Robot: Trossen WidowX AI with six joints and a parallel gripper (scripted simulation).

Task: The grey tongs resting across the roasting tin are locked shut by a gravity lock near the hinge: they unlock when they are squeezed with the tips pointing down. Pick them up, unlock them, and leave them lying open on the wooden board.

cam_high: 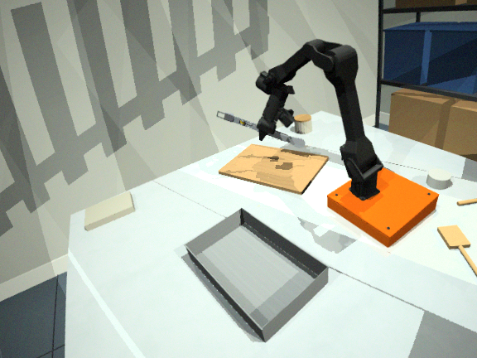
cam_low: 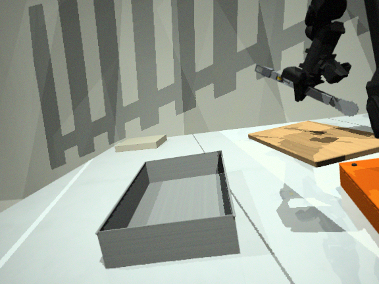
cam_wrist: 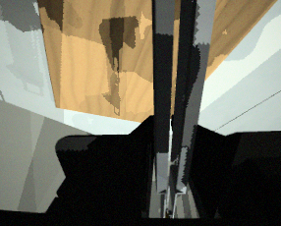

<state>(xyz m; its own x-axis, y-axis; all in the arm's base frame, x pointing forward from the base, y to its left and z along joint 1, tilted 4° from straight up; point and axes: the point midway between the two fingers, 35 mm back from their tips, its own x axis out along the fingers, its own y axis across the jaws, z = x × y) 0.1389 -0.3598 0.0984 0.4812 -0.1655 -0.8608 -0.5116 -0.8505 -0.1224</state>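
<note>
Now: the wooden board 110 mm below my gripper tip, 30 mm behind it and 10 mm to the left of it. From my gripper tip the other things lie so: cream block: 610 mm ahead, 110 mm below, 50 mm to the right; wooden-lidded jar: 290 mm behind, 200 mm to the right, 90 mm below; roasting tin: 430 mm to the left, 220 mm ahead, 90 mm below.
</note>
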